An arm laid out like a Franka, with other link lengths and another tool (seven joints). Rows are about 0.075 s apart.
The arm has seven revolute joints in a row. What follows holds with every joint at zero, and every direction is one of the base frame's.
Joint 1 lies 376.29 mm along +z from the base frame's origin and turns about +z.
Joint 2 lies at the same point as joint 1 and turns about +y.
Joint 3 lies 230.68 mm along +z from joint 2 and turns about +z.
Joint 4 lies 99 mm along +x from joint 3 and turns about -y.
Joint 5 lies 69.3 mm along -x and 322.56 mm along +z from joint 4 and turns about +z.
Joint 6 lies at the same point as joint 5 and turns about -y.
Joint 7 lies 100.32 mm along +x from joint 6 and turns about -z.
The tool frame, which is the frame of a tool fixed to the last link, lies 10 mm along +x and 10 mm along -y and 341.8 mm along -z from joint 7; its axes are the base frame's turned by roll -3.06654, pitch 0 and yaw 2.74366 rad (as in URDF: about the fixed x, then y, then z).
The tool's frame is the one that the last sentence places.
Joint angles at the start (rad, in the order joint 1, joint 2, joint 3, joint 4, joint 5, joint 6, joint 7):
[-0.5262, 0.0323, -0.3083, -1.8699, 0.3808, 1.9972, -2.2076]
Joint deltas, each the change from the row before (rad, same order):
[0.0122, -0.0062, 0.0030, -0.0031, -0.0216, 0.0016, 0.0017]
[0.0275, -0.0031, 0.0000, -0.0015, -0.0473, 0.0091, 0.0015]
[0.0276, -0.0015, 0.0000, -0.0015, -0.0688, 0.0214, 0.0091]
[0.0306, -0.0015, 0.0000, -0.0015, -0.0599, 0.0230, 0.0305]
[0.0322, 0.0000, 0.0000, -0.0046, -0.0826, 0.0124, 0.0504]
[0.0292, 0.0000, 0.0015, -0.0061, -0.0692, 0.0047, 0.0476]
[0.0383, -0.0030, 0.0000, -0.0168, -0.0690, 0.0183, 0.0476]
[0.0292, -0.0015, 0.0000, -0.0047, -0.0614, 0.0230, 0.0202]
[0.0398, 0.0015, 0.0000, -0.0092, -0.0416, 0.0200, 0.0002]
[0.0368, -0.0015, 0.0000, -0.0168, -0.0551, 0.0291, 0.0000]
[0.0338, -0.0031, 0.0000, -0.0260, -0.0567, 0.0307, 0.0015]
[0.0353, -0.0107, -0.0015, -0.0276, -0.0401, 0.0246, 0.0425]
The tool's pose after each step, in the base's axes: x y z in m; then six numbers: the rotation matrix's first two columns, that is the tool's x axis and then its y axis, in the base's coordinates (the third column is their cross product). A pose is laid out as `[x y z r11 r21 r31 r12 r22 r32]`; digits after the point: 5 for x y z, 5 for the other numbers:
[0.47103 -0.34799 0.25672 -0.60832 -0.73547 -0.29838 -0.70546 0.67330 -0.22137]
[0.47253 -0.34450 0.25451 -0.58647 -0.76891 -0.25464 -0.73641 0.63708 -0.22768]
[0.47247 -0.34808 0.25209 -0.56593 -0.80250 -0.18898 -0.76596 0.59658 -0.23957]
[0.47662 -0.34962 0.25186 -0.55712 -0.81945 -0.13460 -0.78099 0.57212 -0.25048]
[0.47523 -0.35140 0.24787 -0.55520 -0.82919 -0.06473 -0.79660 0.55252 -0.24525]
[0.47430 -0.34995 0.24387 -0.55154 -0.83411 -0.00775 -0.80950 0.53746 -0.23633]
[0.47757 -0.34569 0.23969 -0.53866 -0.84111 0.04868 -0.82439 0.51427 -0.23647]
[0.48429 -0.34701 0.24228 -0.51043 -0.85375 0.10281 -0.84360 0.47397 -0.25236]
[0.49529 -0.33688 0.24085 -0.45986 -0.87663 0.14160 -0.87222 0.41599 -0.25728]
[0.50487 -0.32996 0.23958 -0.40307 -0.89501 0.19100 -0.89940 0.34884 -0.26342]
[0.51181 -0.32240 0.23543 -0.34493 -0.90772 0.23889 -0.92303 0.28182 -0.26190]
[0.51967 -0.31045 0.23353 -0.33182 -0.90653 0.26096 -0.92614 0.26047 -0.27278]

